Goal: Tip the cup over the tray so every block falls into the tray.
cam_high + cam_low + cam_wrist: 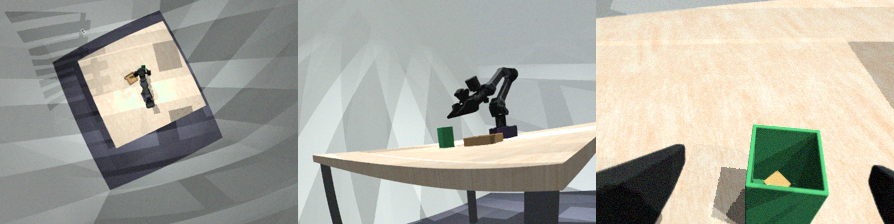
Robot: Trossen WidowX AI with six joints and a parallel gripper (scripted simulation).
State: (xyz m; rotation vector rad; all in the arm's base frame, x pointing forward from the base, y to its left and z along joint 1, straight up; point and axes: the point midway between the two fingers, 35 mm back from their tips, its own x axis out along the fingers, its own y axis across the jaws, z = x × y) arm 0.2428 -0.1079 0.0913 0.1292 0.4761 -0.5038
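Now: gripper tip 90 mm above the tan block, 20 mm to the left of it and 20 mm short of it. Also, from my gripper tip: red block (110 mm below, 30 mm to the right, 20 mm ahead); blue block (120 mm below, 30 mm to the right, 30 mm ahead); green square cup (110 mm below, 30 mm to the right, 20 mm ahead).
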